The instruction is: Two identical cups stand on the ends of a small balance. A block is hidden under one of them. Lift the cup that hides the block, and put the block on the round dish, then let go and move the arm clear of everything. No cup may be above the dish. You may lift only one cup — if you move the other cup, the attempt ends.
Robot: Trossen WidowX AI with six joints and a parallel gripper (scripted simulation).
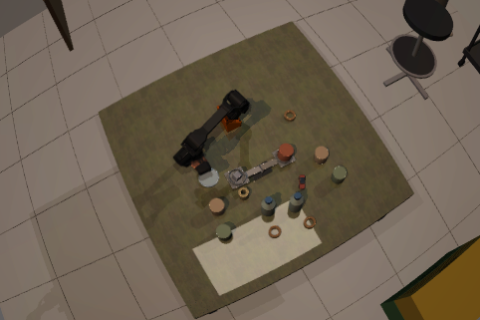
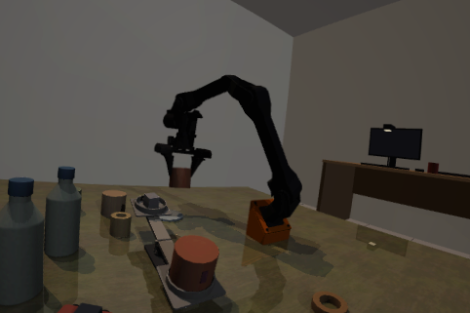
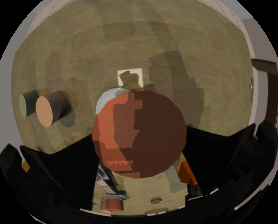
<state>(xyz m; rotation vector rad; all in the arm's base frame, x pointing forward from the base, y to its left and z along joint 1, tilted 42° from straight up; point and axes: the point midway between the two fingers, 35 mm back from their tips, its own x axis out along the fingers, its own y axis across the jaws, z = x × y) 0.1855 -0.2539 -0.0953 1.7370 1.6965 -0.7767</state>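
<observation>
The bluish block lies 13 cm to the left of my gripper tip, 13 cm ahead of it and 4 cm below it. From my gripper tip the other things lie so: cup 2 cm to the right; small red object 40 cm to the left, 28 cm ahead, 12 cm below; round dish 13 cm below, 4 cm ahead, 1 cm to the left.
</observation>
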